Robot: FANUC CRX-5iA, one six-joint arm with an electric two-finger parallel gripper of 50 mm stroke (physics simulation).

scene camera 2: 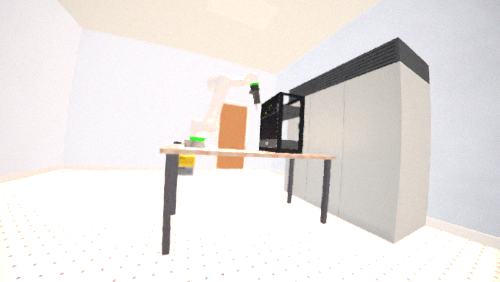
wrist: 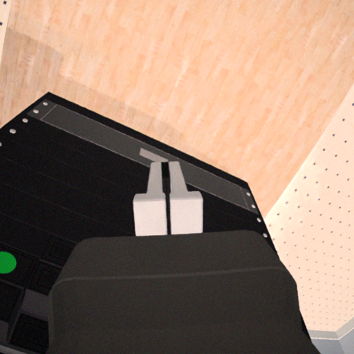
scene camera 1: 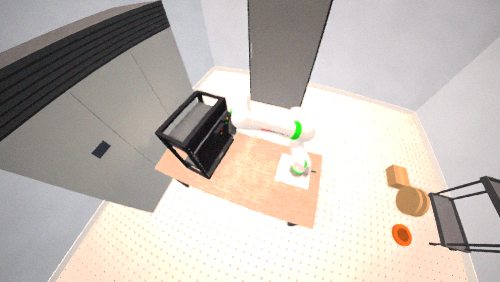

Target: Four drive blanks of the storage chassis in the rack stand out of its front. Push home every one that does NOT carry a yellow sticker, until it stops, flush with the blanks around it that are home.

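Pixels of known places: gripper, between the fingertips: (scene camera 2: 257,110) (scene camera 1: 233,135); arm's base, origin of its link: (scene camera 2: 196,147) (scene camera 1: 296,170).
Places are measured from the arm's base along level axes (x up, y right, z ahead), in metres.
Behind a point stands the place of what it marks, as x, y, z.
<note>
The black rack (scene camera 1: 209,172) {0.095, -0.273, 0.780} (scene camera 2: 281,125) {0.261, 0.188, 0.740} stands on the table. The storage chassis (wrist: 30,280) shows partly at the lower left of the wrist view, with dark blanks and a green disc (wrist: 7,262). A lighter grey face (wrist: 36,303) shows between dark blanks there. Small red, yellow and green marks show high on the rack's front in both scene views; which blanks they are on is too small to tell. My gripper (scene camera 2: 257,107) {0.426, -0.039, 0.584} (wrist: 165,179) is shut and empty, in front of the rack's front. Its body hides part of the front in the wrist view.
A grey panel (wrist: 95,131) with a pale label (wrist: 152,154) spans the rack's bottom. The wooden table (scene camera 1: 250,175) {-0.012, -0.159, 0.426} (scene camera 2: 240,153) {-0.020, 0.278, 0.295} (wrist: 200,75) lies below. A tall grey cabinet (scene camera 1: 120,125) (scene camera 2: 370,150) stands behind the rack. A wooden box (scene camera 1: 398,176) and orange object (scene camera 1: 402,235) are on the floor.
</note>
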